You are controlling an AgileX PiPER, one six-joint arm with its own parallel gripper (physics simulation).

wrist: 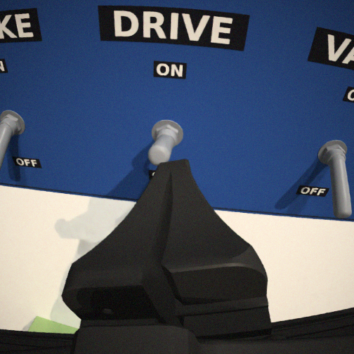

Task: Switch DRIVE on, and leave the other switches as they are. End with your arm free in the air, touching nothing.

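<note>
The DRIVE switch's grey lever [162,146] is in the upper middle of the wrist view, under the ON label [170,70]. It juts out toward the camera and looks much shorter than the neighbouring levers, which slant down beside their OFF labels, so it stands at a different tilt from them. My black gripper [176,177] is shut and empty, its fingertips pressed together. The tips appear just below and right of the lever's rounded end; whether they touch it cannot be told. The gripper hides most of the label below the DRIVE lever.
A switch lever [5,137] at the left edge, under a cut-off name ending in KE, points down. Another lever [341,185] at the right, under a name starting with VA, also points down. The blue panel [250,110] ends above a pale surface. Something green [50,325] shows lower left.
</note>
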